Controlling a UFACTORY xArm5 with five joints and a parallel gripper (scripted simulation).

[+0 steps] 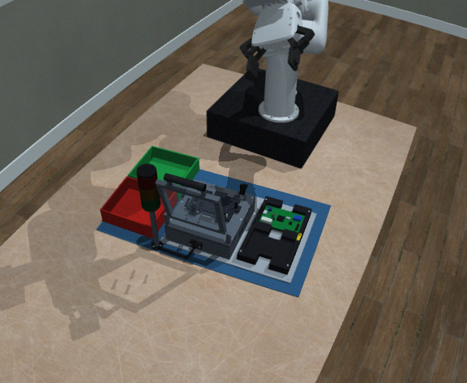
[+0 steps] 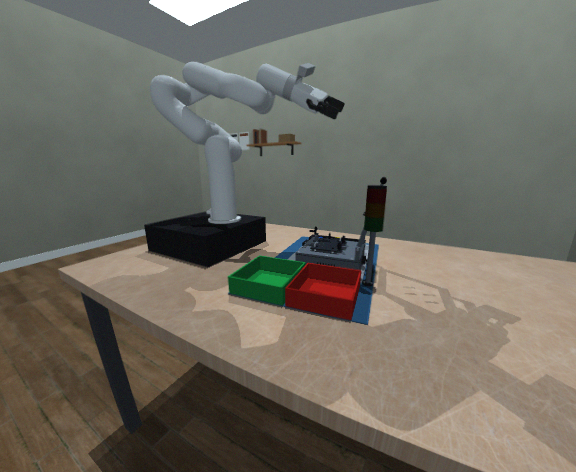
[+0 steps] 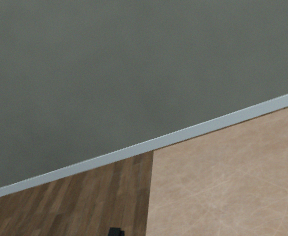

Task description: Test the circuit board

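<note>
The green circuit board lies 5 cm behind my hand, 4 cm to the left of it and 46 cm below it. Also, from my hand: lid: 15 cm ahead, 11 cm to the right, 30 cm below; red bin: 10 cm ahead, 31 cm to the right, 47 cm below; black latch: 4 cm behind, 7 cm to the right, 40 cm below.
</note>
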